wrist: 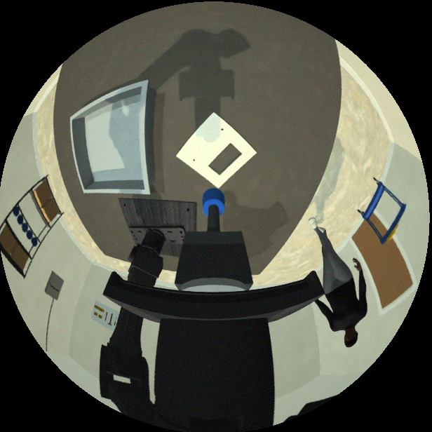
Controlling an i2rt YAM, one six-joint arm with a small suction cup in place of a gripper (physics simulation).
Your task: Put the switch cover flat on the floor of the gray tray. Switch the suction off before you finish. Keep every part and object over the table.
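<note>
The switch cover (201, 152), a cream square plate with a rectangular opening and two small holes, lies flat on the table, turned like a diamond, in the middle of the wrist view. The gray tray (145, 150) stands to its left, apart from it; its visible floor holds no cover. My gripper (213, 197), a blue suction cup on a black stem, is open, with no part on it. The cup shows just below the cover's near corner in the view and appears to hang above the table. A shadow falls on the cover's far corner. The exact height of the cup is hard to tell.
The arm's dark base plate (165, 211) lies below the tray in the view, with the black arm links (145, 262) rising from it. The table edge curves on both sides. Beyond it are a rack at left, and a person (342, 300) and a blue frame at right.
</note>
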